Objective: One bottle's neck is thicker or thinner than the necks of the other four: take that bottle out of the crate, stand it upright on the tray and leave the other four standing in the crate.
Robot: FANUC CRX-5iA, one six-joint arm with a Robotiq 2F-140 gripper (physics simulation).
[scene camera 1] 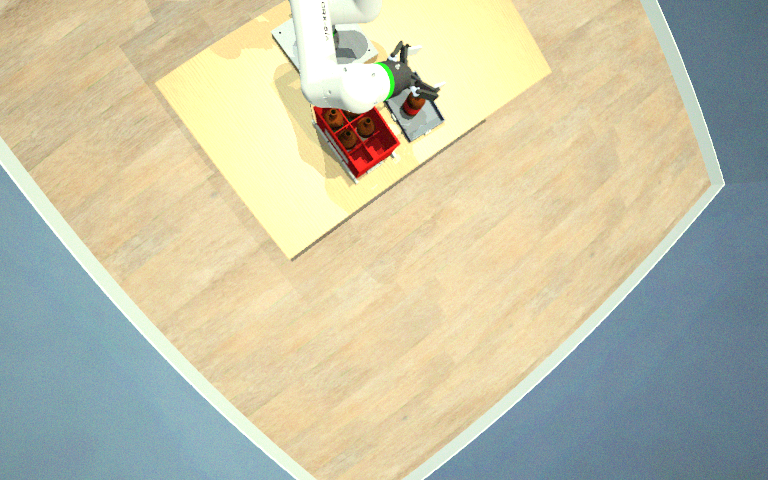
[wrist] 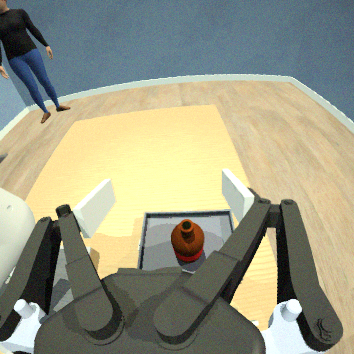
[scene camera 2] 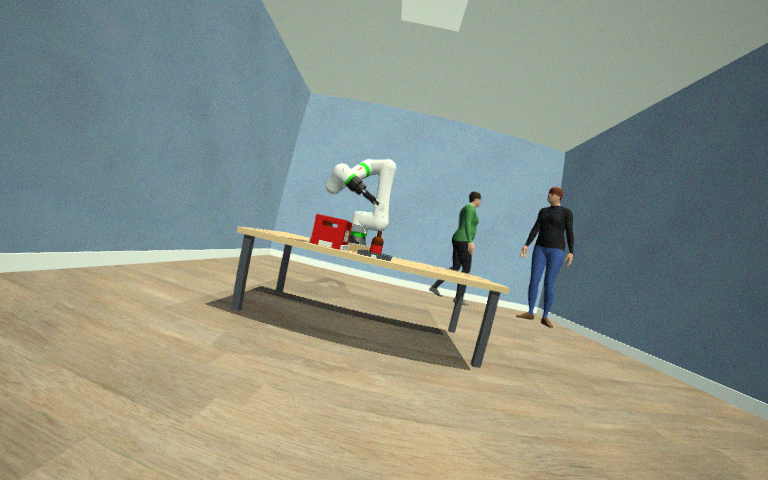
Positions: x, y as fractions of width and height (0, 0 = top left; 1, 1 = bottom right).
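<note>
The gripper (scene camera 1: 0.56, 0.14), which also appears in the wrist view (wrist: 0.47, 0.52), is open and holds nothing. A grey tray (scene camera 1: 0.56, 0.24) is in view too, and the tray appears again in the wrist view (wrist: 0.44, 0.71).
</note>
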